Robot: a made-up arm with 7 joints.
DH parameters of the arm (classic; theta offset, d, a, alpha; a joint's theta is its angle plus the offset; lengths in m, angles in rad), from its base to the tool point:
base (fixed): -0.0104 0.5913 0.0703 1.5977
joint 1: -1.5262 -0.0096 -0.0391 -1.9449
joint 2: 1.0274 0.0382 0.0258 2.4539
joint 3: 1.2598 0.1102 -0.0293 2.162
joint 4: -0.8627 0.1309 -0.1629 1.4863
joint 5: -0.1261 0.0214 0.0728 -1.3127
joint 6: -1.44 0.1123 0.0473 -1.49
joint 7: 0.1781 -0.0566 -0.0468 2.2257
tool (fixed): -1.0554 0.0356 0 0
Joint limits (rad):
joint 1: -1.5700..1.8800
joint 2: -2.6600..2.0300
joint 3: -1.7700..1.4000
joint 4: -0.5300..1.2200
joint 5: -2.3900..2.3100
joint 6: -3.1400..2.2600
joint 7: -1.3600..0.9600
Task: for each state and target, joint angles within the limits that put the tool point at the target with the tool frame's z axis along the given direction. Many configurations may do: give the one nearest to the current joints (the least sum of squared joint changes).
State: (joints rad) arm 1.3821 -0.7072 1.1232 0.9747 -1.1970 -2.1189 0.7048
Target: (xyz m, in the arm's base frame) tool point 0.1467 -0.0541 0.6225 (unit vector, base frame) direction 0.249 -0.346 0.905
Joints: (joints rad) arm 1.1834 -1.0355 1.0801 0.4233 -1.4153 -1.6048 0.6651
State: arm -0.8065 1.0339 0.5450 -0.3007 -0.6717 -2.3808 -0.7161
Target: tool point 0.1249 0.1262 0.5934 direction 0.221 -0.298 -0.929
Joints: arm -1.2336 0.7769 0.9303 0.2255 -0.6132 -3.0973 -0.1720
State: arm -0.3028 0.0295 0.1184 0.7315 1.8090 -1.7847 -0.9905
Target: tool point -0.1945 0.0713 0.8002 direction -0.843 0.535 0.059
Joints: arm -0.0583 0.0955 -0.2319 0.6791 1.5769 -1.6132 -1.3600
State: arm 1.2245 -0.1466 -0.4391 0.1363 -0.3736 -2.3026 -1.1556
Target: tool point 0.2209 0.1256 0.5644 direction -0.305 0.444 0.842
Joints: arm 1.7580 -0.5365 0.1428 -0.1966 0.0328 -2.3551 -1.0853
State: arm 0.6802 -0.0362 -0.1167 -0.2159 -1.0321 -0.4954 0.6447
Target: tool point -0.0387 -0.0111 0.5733 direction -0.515 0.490 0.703
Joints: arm 1.1804 0.4630 -0.7509 -0.2438 -1.7604 -0.7565 0.7635
